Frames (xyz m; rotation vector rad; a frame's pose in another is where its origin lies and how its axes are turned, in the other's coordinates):
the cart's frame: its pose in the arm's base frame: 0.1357 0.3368 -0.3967 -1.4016 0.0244 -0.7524
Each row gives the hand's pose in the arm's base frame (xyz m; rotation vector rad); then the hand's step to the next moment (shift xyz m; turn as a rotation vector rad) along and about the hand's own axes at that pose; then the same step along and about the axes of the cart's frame.
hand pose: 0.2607 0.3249 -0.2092 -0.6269 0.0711 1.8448
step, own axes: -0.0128 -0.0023 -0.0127 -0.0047 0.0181 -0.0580
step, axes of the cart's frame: 0.0128 0.0088 -0.0094 -0.0009 0.0501 -0.0346
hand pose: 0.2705 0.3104 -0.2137 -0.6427 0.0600 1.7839
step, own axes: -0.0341 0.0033 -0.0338 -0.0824 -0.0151 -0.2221
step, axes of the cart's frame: 0.0275 0.0208 -0.0336 0.0998 0.1858 -0.1089
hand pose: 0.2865 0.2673 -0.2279 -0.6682 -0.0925 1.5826
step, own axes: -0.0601 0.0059 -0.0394 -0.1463 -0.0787 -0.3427
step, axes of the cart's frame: 0.0374 0.0188 -0.0587 0.2091 0.2814 -0.1487
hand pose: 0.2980 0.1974 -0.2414 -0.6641 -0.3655 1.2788
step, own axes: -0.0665 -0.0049 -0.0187 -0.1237 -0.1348 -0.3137
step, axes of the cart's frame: 0.0298 0.0036 -0.0624 0.2457 0.2460 -0.1050
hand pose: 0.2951 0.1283 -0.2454 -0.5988 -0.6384 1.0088
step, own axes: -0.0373 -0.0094 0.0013 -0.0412 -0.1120 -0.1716
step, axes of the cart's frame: 0.0103 -0.0038 -0.0369 0.1686 0.1201 -0.0294
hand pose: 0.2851 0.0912 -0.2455 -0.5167 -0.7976 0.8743
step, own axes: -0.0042 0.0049 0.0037 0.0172 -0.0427 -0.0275
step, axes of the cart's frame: -0.0062 -0.0007 -0.0040 0.0511 0.0052 0.0154
